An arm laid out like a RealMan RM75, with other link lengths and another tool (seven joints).
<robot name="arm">
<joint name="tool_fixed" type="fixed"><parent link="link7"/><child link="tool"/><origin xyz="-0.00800 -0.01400 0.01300" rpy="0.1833 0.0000 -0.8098"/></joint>
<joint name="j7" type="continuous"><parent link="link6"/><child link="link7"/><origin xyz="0.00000 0.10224 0.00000" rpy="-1.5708 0.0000 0.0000"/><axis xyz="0 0 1"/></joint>
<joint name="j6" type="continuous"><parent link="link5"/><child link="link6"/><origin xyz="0.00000 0.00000 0.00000" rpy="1.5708 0.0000 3.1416"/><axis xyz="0 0 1"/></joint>
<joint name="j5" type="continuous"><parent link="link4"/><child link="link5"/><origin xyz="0.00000 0.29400 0.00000" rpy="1.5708 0.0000 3.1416"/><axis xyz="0 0 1"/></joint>
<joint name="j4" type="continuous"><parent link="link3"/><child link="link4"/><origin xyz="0.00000 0.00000 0.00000" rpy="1.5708 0.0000 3.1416"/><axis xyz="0 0 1"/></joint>
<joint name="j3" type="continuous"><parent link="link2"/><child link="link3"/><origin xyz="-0.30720 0.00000 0.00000" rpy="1.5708 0.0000 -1.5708"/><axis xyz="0 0 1"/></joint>
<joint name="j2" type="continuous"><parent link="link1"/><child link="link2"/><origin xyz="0.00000 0.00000 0.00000" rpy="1.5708 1.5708 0.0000"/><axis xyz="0 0 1"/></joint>
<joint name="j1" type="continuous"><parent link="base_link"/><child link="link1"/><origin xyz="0.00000 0.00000 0.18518" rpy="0.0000 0.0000 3.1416"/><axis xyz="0 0 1"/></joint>
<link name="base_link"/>
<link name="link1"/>
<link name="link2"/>
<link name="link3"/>
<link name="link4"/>
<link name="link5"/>
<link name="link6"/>
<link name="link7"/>
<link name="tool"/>
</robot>
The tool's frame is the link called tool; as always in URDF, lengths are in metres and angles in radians. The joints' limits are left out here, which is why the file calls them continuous.
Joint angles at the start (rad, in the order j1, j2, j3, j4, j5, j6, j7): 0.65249 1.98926 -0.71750 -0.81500 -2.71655 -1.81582 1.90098
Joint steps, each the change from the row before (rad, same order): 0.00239 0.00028 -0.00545 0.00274 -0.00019 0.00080 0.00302; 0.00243 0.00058 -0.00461 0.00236 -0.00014 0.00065 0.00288; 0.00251 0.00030 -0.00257 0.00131 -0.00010 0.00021 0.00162; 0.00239 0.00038 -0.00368 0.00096 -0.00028 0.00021 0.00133; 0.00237 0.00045 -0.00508 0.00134 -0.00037 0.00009 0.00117; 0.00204 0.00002 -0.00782 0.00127 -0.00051 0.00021 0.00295; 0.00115 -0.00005 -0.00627 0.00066 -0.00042 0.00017 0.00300; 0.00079 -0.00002 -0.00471 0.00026 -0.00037 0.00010 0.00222; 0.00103 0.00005 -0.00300 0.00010 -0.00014 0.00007 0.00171; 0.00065 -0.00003 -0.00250 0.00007 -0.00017 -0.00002 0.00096; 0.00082 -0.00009 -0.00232 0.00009 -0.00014 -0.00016 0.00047; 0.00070 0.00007 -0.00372 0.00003 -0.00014 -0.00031 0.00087; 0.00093 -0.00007 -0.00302 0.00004 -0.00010 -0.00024 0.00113; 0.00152 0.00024 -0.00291 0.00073 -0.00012 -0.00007 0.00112
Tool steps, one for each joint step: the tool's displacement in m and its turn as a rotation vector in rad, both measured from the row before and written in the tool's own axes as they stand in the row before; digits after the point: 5 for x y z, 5 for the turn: 0.00125 0.00102 0.00079 0.00467 -0.00257 -0.00036; 0.00130 0.00101 0.00076 0.00410 -0.00196 -0.00047; 0.00117 0.00091 0.00019 0.00218 -0.00142 -0.00132; 0.00125 0.00093 0.00024 0.00277 -0.00249 -0.00194; 0.00134 0.00095 0.00048 0.00414 -0.00323 -0.00246; 0.00135 0.00096 0.00050 0.00560 -0.00522 -0.00115; 0.00092 0.00062 0.00036 0.00426 -0.00420 0.00008; 0.00068 0.00044 0.00023 0.00308 -0.00330 0.00004; 0.00067 0.00046 0.00005 0.00178 -0.00214 -0.00025; 0.00045 0.00030 0.00005 0.00157 -0.00187 -0.00043; 0.00049 0.00033 -0.00002 0.00151 -0.00184 -0.00100; 0.00062 0.00035 0.00016 0.00260 -0.00256 -0.00108; 0.00061 0.00039 0.00000 0.00195 -0.00220 -0.00074; 0.00085 0.00058 0.00019 0.00231 -0.00181 -0.00114
